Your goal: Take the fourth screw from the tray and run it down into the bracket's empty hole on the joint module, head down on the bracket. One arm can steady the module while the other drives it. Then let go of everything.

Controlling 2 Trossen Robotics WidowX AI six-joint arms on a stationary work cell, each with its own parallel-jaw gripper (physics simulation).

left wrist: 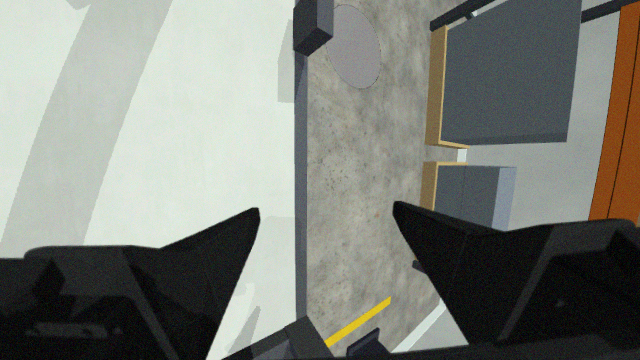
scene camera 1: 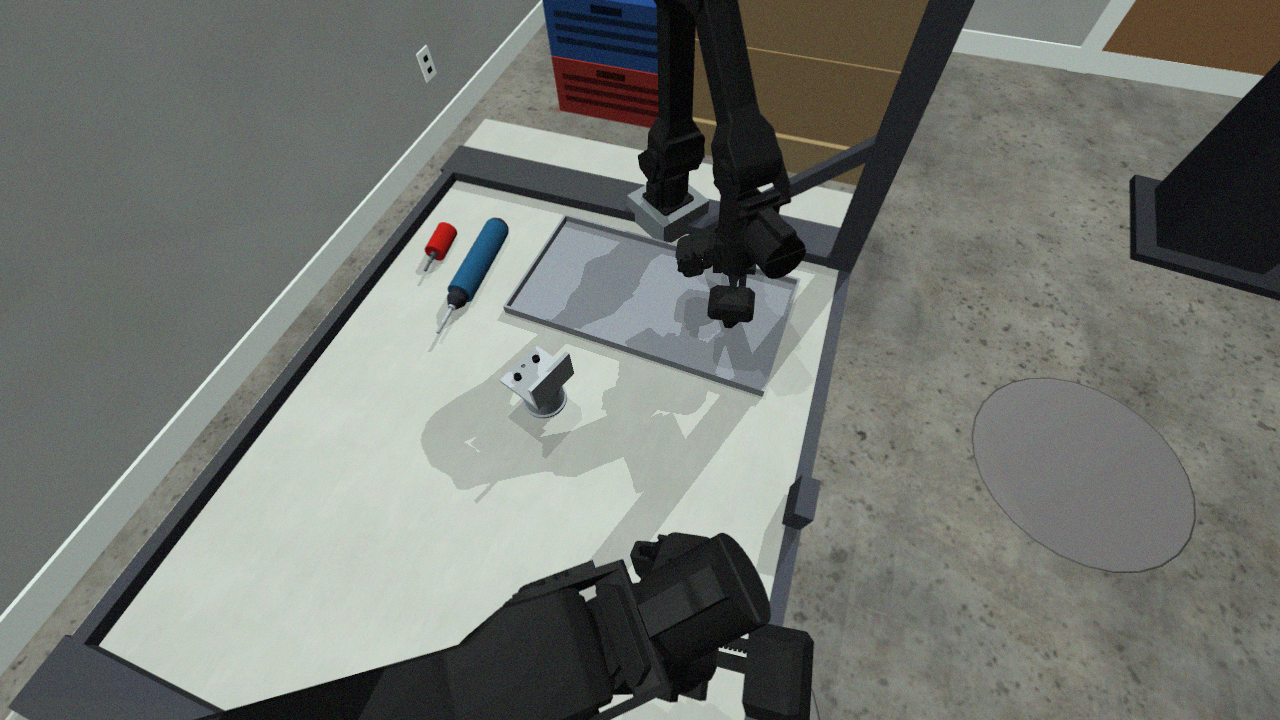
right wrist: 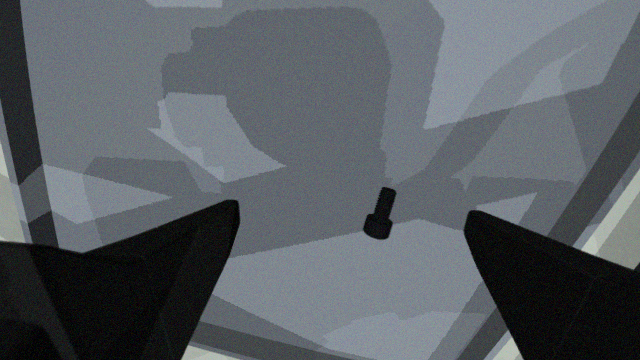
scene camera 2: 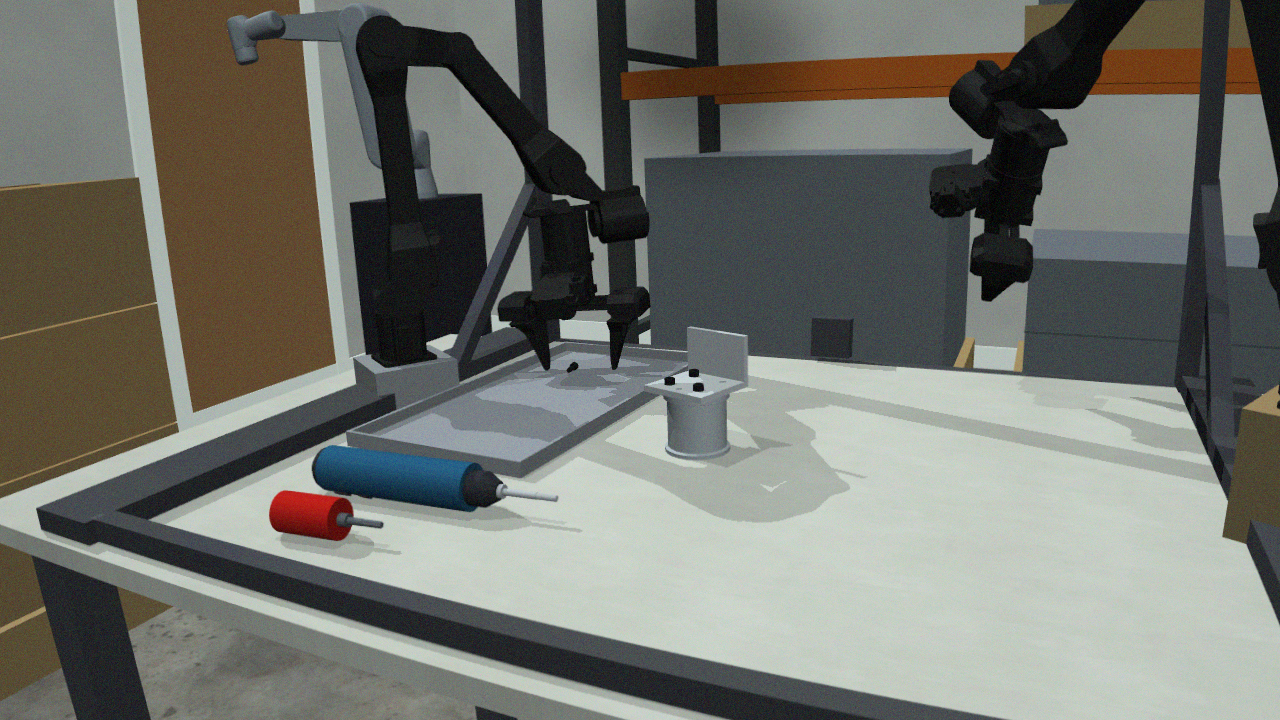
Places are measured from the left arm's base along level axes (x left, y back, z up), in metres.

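Pixels of known places: left gripper, fingertip midpoint: [left wrist: 326, 210] [scene camera 1: 736, 655]; right gripper, fingertip midpoint: [right wrist: 352, 216] [scene camera 2: 580, 369]; right arm's base at its link origin: [scene camera 1: 667, 197] [scene camera 2: 403, 358].
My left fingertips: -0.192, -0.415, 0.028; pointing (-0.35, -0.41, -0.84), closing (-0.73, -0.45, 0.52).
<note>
For each thing: its top centre in the pictures, then the offset to it from my left fingertips, as dx, dy, dz.
- fourth screw at its top centre: [right wrist: 384, 221] [scene camera 2: 571, 363] +0.338, -0.378, -0.115
- grey tray at its top centre: [scene camera 2: 547, 388] [scene camera 1: 653, 292] +0.424, -0.296, -0.113
- joint module at its top centre: [scene camera 2: 696, 385] [scene camera 1: 537, 376] +0.399, -0.059, -0.065
- blue driver at its top centre: [scene camera 2: 427, 459] [scene camera 1: 467, 265] +0.654, -0.105, -0.088
- smaller red driver at its top centre: [scene camera 2: 328, 498] [scene camera 1: 433, 242] +0.745, -0.094, -0.095
- small dark block at its top centre: [scene camera 1: 806, 495] [scene camera 2: 832, 317] [left wrist: 324, 6] +0.053, -0.193, -0.072
The fourth screw [scene camera 2: 572, 367] [right wrist: 382, 215], black, lies on its side in the grey tray [scene camera 1: 626, 349] [scene camera 2: 429, 453] [right wrist: 300, 280]. My right gripper [scene camera 2: 580, 368] [right wrist: 352, 216] is open and points down over the tray; the screw shows between its fingertips in the right wrist view, nearer the picture's right finger, and is not gripped. The joint module [scene camera 2: 698, 425] stands upright on the table, bearing a bracket [scene camera 2: 718, 353] [scene camera 1: 553, 376] with three black screw heads. The bracket's empty hole is too small to make out surely. My left gripper [left wrist: 326, 210] is open and empty, high above the table, away from the module.
A blue driver [scene camera 1: 480, 255] [scene camera 2: 393, 476] and a smaller red driver [scene camera 1: 440, 240] [scene camera 2: 308, 514] lie on the table beside the tray. A dark raised frame [scene camera 2: 358, 600] runs along the table edge. A small dark block [scene camera 1: 802, 501] sits at the edge in scene camera 1.
</note>
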